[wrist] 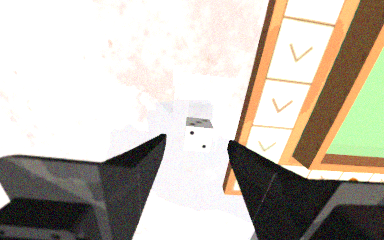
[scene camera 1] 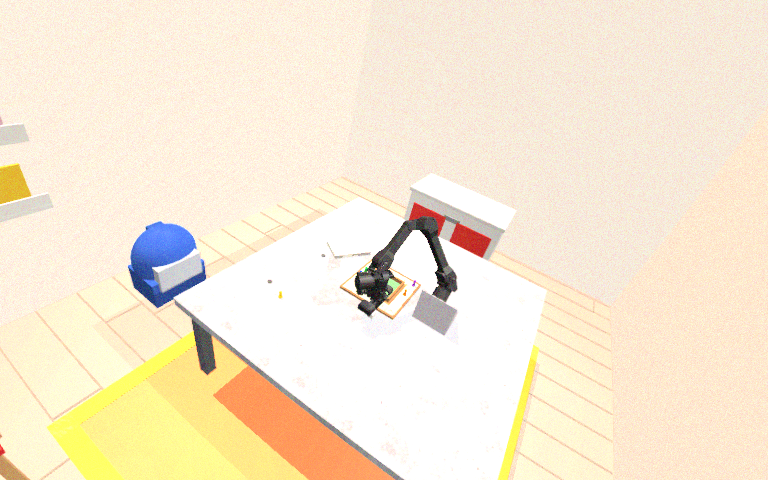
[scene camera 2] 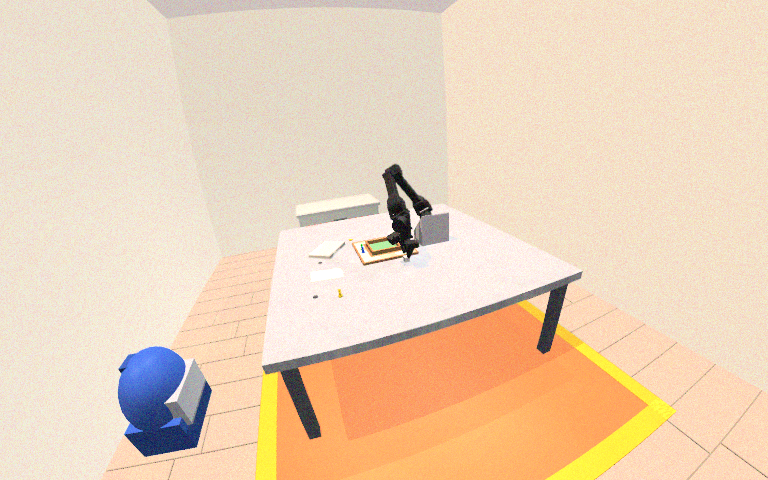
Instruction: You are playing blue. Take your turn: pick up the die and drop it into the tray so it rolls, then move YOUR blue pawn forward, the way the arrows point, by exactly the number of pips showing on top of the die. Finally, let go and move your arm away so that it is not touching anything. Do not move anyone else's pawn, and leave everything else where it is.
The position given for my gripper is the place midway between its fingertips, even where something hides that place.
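My gripper (wrist: 197, 141) is holding nothing, and it's open. There's a white die (wrist: 198, 132) that I can see as well.
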